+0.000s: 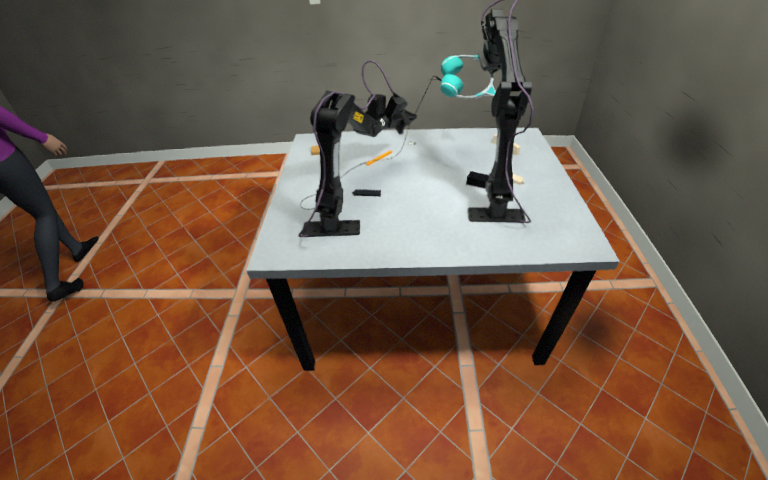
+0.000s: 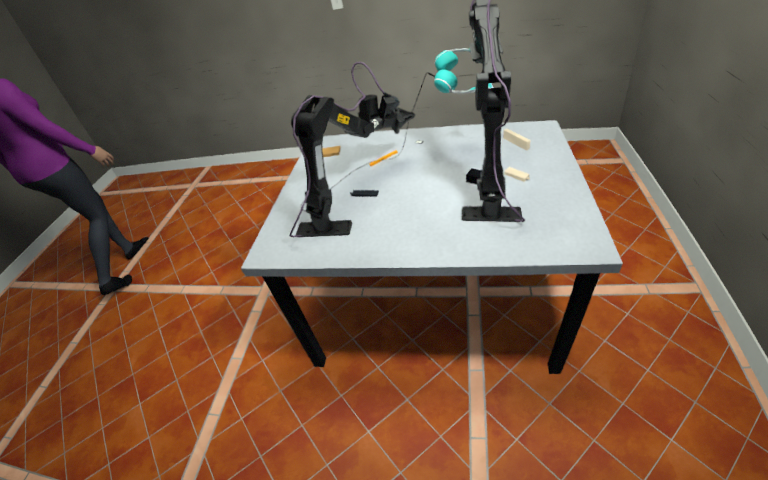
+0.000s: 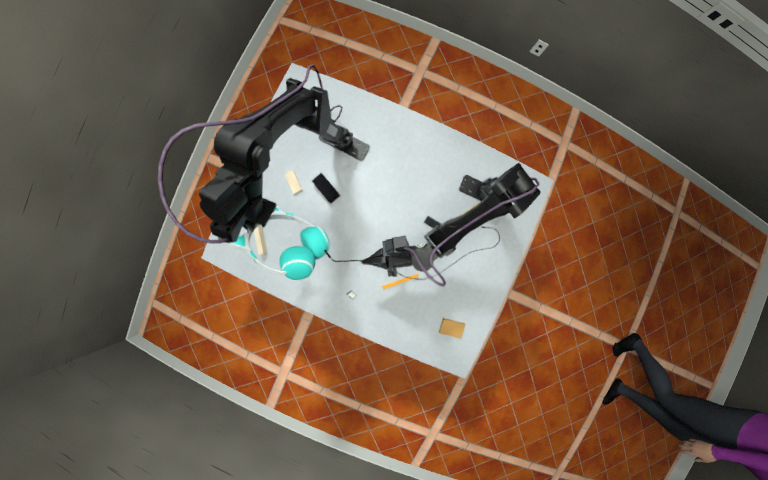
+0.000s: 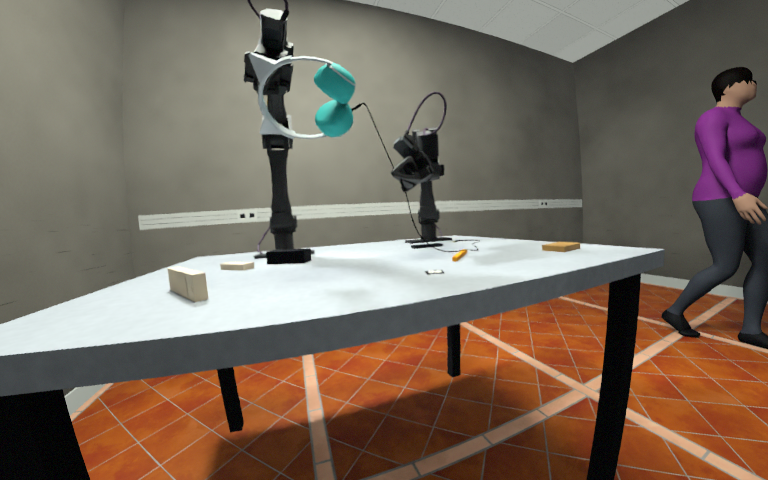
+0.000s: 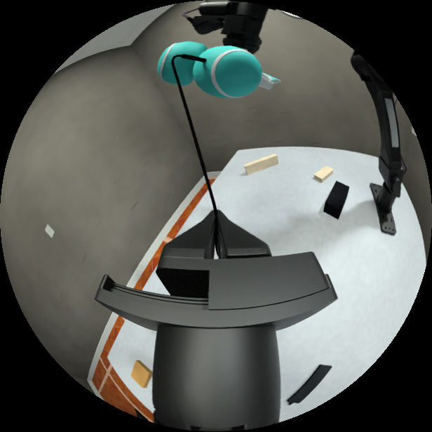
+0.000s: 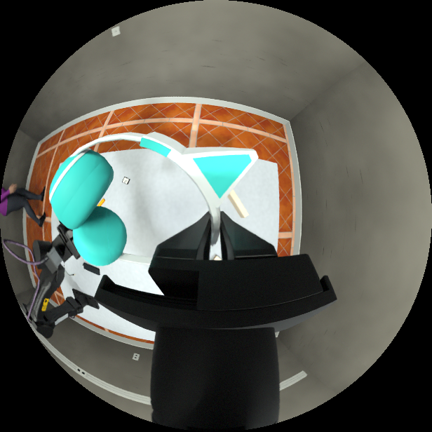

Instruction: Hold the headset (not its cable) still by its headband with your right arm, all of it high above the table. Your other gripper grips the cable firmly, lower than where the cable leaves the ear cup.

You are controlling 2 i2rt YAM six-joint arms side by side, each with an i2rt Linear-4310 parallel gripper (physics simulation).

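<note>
The teal and white headset (image 1: 451,84) (image 2: 445,80) (image 3: 296,262) (image 4: 334,118) (image 5: 235,72) (image 6: 100,235) hangs high above the table, ear cups together. My right gripper (image 6: 215,216) is shut on its white headband. The thin black cable (image 3: 345,260) (image 4: 378,133) (image 5: 196,140) leaves an ear cup and runs nearly straight down to my left gripper (image 1: 415,117) (image 2: 412,115) (image 3: 365,260) (image 5: 215,215). That gripper is shut on the cable, lower than the ear cups and above the table. Below the fingers the cable drops onto the table and curves near the left arm's base.
On the table (image 1: 430,243) lie an orange stick (image 3: 400,281), a tan block (image 3: 451,328), a small white item (image 3: 351,294), a black box (image 3: 325,187) (image 4: 288,256), two beige blocks (image 3: 292,182) (image 4: 188,283) and a black bar (image 1: 366,193). A person (image 4: 730,152) stands beyond the table.
</note>
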